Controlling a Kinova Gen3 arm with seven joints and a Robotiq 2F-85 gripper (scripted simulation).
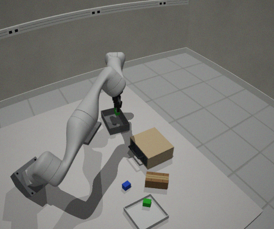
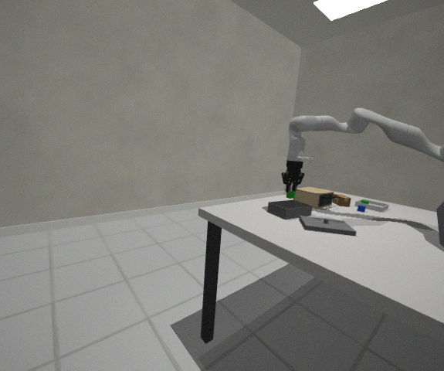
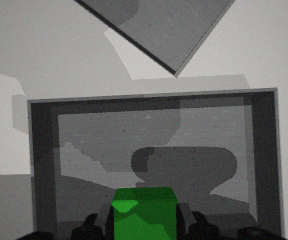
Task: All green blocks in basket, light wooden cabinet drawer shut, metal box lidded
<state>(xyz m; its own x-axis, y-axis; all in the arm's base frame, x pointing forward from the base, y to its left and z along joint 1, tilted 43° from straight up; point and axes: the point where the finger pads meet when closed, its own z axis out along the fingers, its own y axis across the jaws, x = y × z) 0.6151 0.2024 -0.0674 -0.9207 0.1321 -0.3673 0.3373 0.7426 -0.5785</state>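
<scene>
Right now the grey basket is 57 cm to the right of my hand, 29 cm behind it and 11 cm below it. Round my hand: blue block (40 cm to the right, 26 cm behind, 10 cm below); light wooden cabinet (31 cm to the right, 8 cm below, 2 cm behind); knobbed lid (19 cm behind, 11 cm below, 6 cm to the left).
</scene>
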